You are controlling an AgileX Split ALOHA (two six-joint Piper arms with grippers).
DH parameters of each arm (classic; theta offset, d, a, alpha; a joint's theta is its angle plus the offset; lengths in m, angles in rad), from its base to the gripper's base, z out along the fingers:
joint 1: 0 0.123 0 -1.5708
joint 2: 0.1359 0 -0.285 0
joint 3: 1.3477 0 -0.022 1.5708
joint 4: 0 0.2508 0 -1.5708
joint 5: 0 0 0.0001 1.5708
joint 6: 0 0.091 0 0
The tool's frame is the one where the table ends.
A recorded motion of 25 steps. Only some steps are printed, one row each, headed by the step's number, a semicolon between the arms.
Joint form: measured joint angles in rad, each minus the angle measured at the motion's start. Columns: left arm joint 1, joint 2, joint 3, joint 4, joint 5, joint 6; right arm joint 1, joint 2, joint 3, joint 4, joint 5, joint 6.
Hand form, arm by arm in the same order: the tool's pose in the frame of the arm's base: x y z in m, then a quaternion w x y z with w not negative. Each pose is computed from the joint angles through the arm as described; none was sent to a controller.
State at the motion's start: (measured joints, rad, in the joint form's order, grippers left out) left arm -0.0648 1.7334 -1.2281 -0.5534 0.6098 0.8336; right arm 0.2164 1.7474 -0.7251 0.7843 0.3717 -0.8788
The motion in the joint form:
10: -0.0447 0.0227 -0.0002 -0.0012 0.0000 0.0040; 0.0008 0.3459 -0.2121 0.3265 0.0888 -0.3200
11: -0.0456 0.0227 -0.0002 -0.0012 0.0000 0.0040; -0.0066 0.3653 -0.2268 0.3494 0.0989 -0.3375
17: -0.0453 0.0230 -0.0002 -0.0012 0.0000 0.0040; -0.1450 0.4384 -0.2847 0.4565 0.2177 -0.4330
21: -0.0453 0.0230 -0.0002 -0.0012 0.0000 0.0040; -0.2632 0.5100 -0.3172 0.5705 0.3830 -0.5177
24: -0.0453 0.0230 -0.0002 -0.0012 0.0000 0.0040; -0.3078 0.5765 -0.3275 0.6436 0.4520 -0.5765
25: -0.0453 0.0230 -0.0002 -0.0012 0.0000 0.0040; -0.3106 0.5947 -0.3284 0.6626 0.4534 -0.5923
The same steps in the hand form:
10: 0.3695 -0.0683 0.2344 0.30573 0.26676 0.90765 -0.10743; 0.3220 0.1082 0.0591 0.13054 -0.19738 0.94930 0.20695
11: 0.3694 -0.0686 0.2344 0.30568 0.26717 0.90753 -0.10757; 0.3257 0.1076 0.0555 0.13031 -0.19226 0.94895 0.21343
17: 0.3694 -0.0685 0.2343 0.30556 0.26702 0.90762 -0.10754; 0.3464 0.0728 0.0447 0.13693 -0.13312 0.94462 0.26686
21: 0.3694 -0.0685 0.2343 0.30556 0.26702 0.90762 -0.10754; 0.3550 0.0444 0.0342 0.14255 -0.07669 0.92449 0.34514
24: 0.3694 -0.0685 0.2343 0.30556 0.26702 0.90762 -0.10754; 0.3553 0.0339 0.0178 0.14300 -0.04697 0.91223 0.38102
25: 0.3694 -0.0685 0.2343 0.30556 0.26702 0.90762 -0.10754; 0.3548 0.0332 0.0121 0.14246 -0.04119 0.91162 0.38335

